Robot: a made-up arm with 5 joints. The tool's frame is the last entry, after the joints. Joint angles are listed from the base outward. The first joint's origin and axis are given. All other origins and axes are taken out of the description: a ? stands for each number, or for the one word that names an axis. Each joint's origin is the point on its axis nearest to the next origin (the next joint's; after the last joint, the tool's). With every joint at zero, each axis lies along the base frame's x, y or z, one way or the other. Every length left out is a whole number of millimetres.
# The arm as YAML. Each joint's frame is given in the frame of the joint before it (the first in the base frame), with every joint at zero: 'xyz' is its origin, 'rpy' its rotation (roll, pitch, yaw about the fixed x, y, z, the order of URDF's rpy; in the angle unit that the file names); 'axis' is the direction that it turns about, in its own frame. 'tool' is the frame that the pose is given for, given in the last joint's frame.
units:
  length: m
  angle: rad
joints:
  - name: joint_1
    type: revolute
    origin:
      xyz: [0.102, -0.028, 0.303]
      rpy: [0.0, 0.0, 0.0]
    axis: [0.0, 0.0, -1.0]
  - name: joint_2
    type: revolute
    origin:
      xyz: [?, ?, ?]
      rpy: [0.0, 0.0, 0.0]
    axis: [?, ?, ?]
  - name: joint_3
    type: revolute
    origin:
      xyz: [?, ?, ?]
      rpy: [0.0, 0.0, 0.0]
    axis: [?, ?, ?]
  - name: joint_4
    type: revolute
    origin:
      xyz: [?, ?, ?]
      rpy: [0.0, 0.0, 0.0]
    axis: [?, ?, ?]
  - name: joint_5
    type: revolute
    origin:
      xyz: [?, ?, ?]
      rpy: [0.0, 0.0, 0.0]
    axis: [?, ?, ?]
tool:
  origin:
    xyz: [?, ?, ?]
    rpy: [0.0, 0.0, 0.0]
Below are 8 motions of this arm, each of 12 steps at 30 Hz.
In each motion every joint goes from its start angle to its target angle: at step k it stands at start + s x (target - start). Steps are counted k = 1, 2, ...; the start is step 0. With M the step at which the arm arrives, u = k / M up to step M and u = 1 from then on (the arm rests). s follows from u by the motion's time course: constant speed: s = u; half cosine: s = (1 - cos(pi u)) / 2; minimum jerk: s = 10 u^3 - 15 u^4 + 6 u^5.
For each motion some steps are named. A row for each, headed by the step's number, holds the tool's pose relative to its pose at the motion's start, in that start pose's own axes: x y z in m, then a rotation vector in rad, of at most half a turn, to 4 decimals.
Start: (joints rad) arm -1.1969 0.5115 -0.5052 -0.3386 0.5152
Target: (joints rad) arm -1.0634 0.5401 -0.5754 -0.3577 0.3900
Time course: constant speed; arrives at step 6
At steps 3, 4, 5, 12:
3: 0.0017 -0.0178 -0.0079 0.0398 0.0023 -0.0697
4: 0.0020 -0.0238 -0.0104 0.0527 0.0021 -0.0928
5: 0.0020 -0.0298 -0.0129 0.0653 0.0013 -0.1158
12: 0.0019 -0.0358 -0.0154 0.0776 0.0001 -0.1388

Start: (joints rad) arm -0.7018 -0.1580 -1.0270 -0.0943 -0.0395
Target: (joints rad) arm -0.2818 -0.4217 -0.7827 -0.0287 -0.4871
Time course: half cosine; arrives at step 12
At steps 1, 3, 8, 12:
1: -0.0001 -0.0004 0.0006 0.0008 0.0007 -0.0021
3: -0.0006 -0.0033 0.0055 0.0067 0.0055 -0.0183
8: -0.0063 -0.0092 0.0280 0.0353 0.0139 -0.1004
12: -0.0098 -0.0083 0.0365 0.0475 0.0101 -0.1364

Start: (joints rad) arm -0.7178 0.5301 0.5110 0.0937 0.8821
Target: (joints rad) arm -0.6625 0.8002 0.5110 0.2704 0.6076
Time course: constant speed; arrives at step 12
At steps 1, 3, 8, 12:
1: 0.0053 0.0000 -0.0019 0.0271 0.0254 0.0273
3: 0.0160 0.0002 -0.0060 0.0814 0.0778 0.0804
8: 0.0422 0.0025 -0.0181 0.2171 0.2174 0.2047
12: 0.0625 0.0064 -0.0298 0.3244 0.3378 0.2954

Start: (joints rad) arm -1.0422 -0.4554 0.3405 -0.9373 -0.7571
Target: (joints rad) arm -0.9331 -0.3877 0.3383 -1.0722 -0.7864
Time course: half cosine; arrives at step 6
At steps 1, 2, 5, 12:
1: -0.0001 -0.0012 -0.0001 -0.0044 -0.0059 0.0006
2: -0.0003 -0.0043 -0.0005 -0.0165 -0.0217 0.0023
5: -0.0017 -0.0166 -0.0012 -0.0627 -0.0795 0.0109
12: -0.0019 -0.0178 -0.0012 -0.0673 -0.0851 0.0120

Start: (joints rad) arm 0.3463 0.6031 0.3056 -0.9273 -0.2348
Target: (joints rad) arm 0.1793 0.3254 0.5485 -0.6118 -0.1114
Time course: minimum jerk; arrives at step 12
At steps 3, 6, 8, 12:
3: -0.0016 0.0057 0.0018 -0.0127 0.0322 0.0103
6: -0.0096 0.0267 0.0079 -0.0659 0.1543 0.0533
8: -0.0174 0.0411 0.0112 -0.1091 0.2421 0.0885
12: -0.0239 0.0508 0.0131 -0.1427 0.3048 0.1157

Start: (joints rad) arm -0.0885 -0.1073 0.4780 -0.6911 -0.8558
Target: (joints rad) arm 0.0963 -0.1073 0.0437 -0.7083 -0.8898
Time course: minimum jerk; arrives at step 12
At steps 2, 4, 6, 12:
2: 0.0000 0.0007 0.0022 -0.0009 -0.0152 0.0080
4: -0.0007 0.0040 0.0132 -0.0068 -0.0893 0.0481
6: -0.0038 0.0099 0.0309 -0.0220 -0.2104 0.1170
12: -0.0146 0.0211 0.0587 -0.0635 -0.4113 0.2425

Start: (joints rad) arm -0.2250 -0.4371 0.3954 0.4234 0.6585
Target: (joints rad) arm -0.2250 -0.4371 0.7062 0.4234 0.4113
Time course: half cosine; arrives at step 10
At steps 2, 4, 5, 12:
2: 0.0033 0.0013 -0.0023 0.0236 0.0237 0.0179
4: 0.0116 0.0050 -0.0088 0.0853 0.0877 0.0620
5: 0.0166 0.0075 -0.0132 0.1234 0.1286 0.0874
12: 0.0310 0.0164 -0.0287 0.2452 0.2681 0.1588

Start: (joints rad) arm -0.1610 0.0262 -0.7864 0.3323 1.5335
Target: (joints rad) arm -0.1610 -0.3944 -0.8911 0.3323 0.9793
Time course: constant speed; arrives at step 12
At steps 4, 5, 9, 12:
4: -0.0335 -0.0371 0.0029 0.1843 -0.0227 -0.1739
5: -0.0430 -0.0456 0.0034 0.2300 -0.0334 -0.2168
9: -0.0846 -0.0752 0.0047 0.4102 -0.0963 -0.3849
12: -0.1194 -0.0927 0.0048 0.5413 -0.1645 -0.5059

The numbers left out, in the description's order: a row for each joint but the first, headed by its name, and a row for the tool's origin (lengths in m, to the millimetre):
joint_2: xyz 0.045 0.014 0.0, axis 0.0 1.0 0.0
joint_3: xyz 0.038 0.0 0.149, axis 0.0 1.0 0.0
joint_4: xyz 0.116 0.0 0.034, axis 0.0 1.0 0.0
joint_5: xyz 0.017 0.0 0.018, axis -1.0 0.0 0.0
tool: xyz 0.0 0.012 0.029

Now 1 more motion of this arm.
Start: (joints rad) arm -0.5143 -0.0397 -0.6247 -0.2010 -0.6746
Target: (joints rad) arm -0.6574 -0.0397 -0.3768 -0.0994 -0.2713
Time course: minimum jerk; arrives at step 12
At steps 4, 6, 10, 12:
4: 0.0037 0.0008 -0.0094 -0.0625 0.0712 -0.0270
6: 0.0079 0.0023 -0.0231 -0.1508 0.1745 -0.0520
10: 0.0118 0.0056 -0.0470 -0.2959 0.3488 -0.0613
12: 0.0119 0.0059 -0.0489 -0.3072 0.3624 -0.0605

